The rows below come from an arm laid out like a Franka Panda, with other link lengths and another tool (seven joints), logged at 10 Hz.
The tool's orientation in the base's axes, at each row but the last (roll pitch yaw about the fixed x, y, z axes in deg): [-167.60 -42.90 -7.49]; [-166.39 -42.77 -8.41]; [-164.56 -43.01 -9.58]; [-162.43 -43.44 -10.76]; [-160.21 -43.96 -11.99]
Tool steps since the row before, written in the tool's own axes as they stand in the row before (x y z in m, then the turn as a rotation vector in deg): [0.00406 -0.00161 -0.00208 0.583 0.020 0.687]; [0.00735 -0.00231 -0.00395 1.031 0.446 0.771]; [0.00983 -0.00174 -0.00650 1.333 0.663 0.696]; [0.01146 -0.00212 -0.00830 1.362 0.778 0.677]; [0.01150 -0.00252 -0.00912 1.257 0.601 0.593]
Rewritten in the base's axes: [0.00149 0.00094 0.00451 0.896 0.011 -0.098]; [0.00259 0.00095 0.00821 1.286 -0.445 0.073]; [0.00255 -0.00048 0.01163 1.456 -0.706 0.290]; [0.00231 -0.00093 0.01409 1.466 -0.826 0.297]; [0.00154 -0.00106 0.01477 1.326 -0.655 0.324]
